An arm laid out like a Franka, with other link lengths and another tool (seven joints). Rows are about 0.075 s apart.
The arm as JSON. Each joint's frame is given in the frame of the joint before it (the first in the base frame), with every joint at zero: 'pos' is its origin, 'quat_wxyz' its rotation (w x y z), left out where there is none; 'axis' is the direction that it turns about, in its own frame. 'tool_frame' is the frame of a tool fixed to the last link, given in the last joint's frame.
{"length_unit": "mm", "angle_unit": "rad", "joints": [
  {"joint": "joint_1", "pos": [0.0, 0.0, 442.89], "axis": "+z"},
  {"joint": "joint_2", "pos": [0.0, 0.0, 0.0], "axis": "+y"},
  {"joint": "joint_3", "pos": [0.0, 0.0, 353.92], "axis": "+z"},
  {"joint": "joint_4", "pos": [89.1, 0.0, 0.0], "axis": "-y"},
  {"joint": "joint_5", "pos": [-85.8, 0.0, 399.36], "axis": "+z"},
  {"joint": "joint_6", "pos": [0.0, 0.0, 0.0], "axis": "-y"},
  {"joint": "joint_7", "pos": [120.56, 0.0, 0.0], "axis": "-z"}
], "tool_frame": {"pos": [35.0, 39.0, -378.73], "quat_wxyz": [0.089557, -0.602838, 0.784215, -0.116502]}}
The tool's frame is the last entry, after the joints.
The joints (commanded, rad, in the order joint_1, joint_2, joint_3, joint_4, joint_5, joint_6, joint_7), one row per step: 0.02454, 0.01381, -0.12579, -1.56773, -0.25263, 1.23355, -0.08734; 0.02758, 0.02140, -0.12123, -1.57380, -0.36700, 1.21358, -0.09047; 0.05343, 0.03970, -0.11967, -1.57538, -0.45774, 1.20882, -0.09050; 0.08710, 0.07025, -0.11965, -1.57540, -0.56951, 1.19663, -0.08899; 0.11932, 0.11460, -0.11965, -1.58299, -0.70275, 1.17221, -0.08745; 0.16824, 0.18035, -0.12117, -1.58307, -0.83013, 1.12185, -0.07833; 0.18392, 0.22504, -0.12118, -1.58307, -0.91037, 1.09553, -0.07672; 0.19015, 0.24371, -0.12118, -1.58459, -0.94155, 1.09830, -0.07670; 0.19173, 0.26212, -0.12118, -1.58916, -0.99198, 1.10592, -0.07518; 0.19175, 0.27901, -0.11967, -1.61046, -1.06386, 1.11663, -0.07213; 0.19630, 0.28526, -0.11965, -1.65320, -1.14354, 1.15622, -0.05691; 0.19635, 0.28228, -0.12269, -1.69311, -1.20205, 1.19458, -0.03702; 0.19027, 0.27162, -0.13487, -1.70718, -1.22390, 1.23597, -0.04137; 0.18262, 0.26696, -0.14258, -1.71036, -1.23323, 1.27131, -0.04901
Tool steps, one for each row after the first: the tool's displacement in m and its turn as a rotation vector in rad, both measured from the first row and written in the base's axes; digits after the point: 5 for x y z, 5 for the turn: -0.01323, -0.04088, 0.00344, -0.11040, 0.04447, 0.00622; -0.01300, -0.06266, 0.00553, -0.20161, 0.07463, 0.03452; -0.01145, -0.08791, 0.00988, -0.31612, 0.11918, 0.06789; -0.01280, -0.11863, 0.01579, -0.45432, 0.19166, 0.10076; -0.01209, -0.13561, 0.02281, -0.59869, 0.28436, 0.13477; -0.00985, -0.15018, 0.02898, -0.68892, 0.34165, 0.15028; -0.00361, -0.15519, 0.02938, -0.72361, 0.35507, 0.16582; 0.00480, -0.16697, 0.03450, -0.77710, 0.36668, 0.18177; 0.01324, -0.18313, 0.04197, -0.85166, 0.38778, 0.20782; 0.03060, -0.19799, 0.04673, -0.93531, 0.38574, 0.25719; 0.04370, -0.21051, 0.04971, -0.99586, 0.37422, 0.29329; 0.05225, -0.22259, 0.05238, -1.00661, 0.35601, 0.31375; 0.06034, -0.23081, 0.05214, -1.00500, 0.34002, 0.33066
